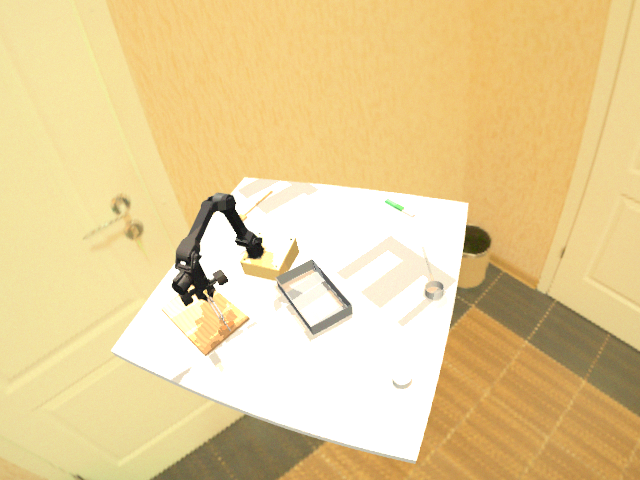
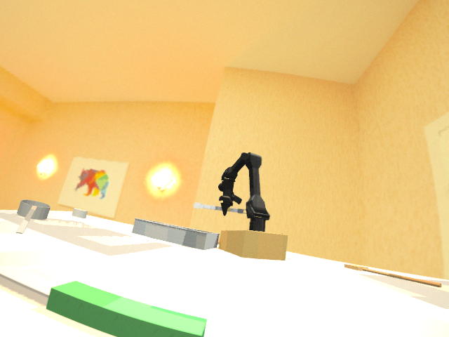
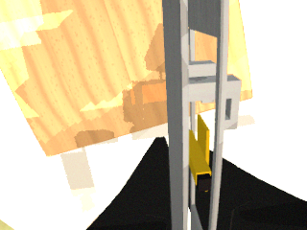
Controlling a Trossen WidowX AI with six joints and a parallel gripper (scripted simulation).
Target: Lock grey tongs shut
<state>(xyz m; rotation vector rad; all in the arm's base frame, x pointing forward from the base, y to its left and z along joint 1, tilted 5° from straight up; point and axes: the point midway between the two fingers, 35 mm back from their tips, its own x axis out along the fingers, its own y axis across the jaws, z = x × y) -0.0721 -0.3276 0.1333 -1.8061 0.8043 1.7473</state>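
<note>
Now: gripper tip 4 cm below the yellow lock piece, 2 cm to the right of it and 1 cm past it. Also, from my gripper tip: grey roasting tin (34 cm ahead, 16 cm to the left, 13 cm below); then wooden board (15 cm below, 11 cm behind, 5 cm to the left); then white dish (71 cm ahead, 18 cm to the right, 14 cm below).
</note>
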